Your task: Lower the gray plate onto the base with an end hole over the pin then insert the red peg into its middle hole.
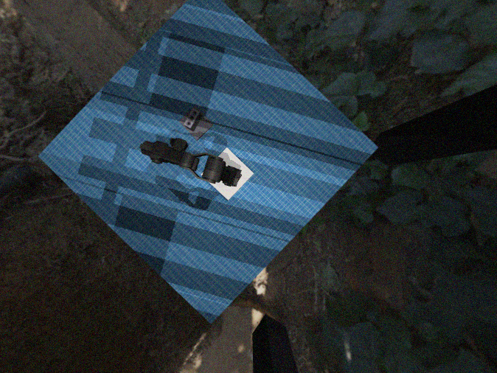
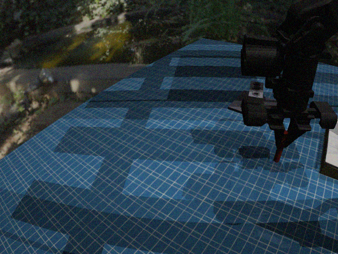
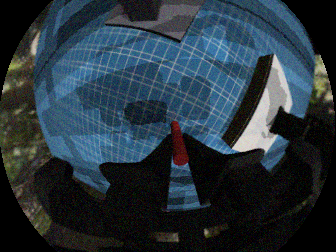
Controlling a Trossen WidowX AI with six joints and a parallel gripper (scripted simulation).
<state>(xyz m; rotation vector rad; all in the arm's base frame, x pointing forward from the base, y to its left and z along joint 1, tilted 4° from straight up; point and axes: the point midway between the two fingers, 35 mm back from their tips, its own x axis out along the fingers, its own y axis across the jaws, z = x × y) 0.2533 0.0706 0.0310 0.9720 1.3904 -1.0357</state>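
Now: gripper tip 80 mm short of the gray plate and 200 mm to the left of it. Also, from my gripper tip: dark square base 80 mm ahead, 190 mm to the right, 30 mm below; red peg right at my gripper tip.
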